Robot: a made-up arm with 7 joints.
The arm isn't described. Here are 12 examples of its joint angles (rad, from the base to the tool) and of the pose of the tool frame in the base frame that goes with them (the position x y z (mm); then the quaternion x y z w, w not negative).
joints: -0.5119 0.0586 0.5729 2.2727 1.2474 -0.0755 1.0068
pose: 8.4 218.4 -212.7 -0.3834 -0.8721 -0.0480 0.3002
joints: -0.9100 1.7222 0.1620 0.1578 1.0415 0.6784 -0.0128
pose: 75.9 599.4 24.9 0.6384 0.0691 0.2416 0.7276
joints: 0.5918 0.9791 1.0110 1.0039 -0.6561 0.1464 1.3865
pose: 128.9 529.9 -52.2 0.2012 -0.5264 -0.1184 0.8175
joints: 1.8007 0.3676 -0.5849 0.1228 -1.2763 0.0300 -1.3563
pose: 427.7 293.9 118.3 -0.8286 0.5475 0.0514 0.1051
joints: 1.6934 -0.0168 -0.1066 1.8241 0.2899 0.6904 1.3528
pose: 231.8 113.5 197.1 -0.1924 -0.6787 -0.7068 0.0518
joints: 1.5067 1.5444 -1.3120 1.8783 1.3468 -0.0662 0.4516
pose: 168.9 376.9 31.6 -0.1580 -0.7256 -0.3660 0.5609
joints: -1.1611 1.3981 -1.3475 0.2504 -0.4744 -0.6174 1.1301
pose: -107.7 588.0 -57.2 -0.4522 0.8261 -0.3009 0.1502
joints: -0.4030 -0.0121 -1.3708 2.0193 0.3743 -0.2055 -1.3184
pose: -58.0 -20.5 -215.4 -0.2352 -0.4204 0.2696 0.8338
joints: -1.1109 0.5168 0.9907 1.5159 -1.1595 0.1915 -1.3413
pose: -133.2 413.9 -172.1 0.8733 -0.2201 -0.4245 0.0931
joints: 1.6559 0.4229 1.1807 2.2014 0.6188 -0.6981 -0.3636
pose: 120.1 334.4 63.8 -0.0501 0.4953 -0.3827 0.7783
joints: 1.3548 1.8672 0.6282 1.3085 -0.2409 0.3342 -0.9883
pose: -160.9 435.1 174.4 -0.6893 0.2924 -0.5523 0.3666
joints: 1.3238 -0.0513 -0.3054 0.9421 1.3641 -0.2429 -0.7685
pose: 418.3 73.0 32.8 -0.3768 -0.6114 0.4730 0.5104
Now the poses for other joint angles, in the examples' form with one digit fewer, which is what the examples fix.
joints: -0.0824 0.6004 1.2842 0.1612 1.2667 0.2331 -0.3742
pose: -23 423 -372 0.080 -0.140 0.933 0.321
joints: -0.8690 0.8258 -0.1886 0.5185 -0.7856 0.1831 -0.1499
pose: -187 455 -269 0.265 0.293 -0.645 0.654
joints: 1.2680 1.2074 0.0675 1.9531 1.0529 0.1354 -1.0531
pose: 117 358 132 0.112 -0.928 0.350 0.056
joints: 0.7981 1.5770 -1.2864 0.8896 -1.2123 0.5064 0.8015
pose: 117 544 -62 0.548 0.485 -0.453 0.509
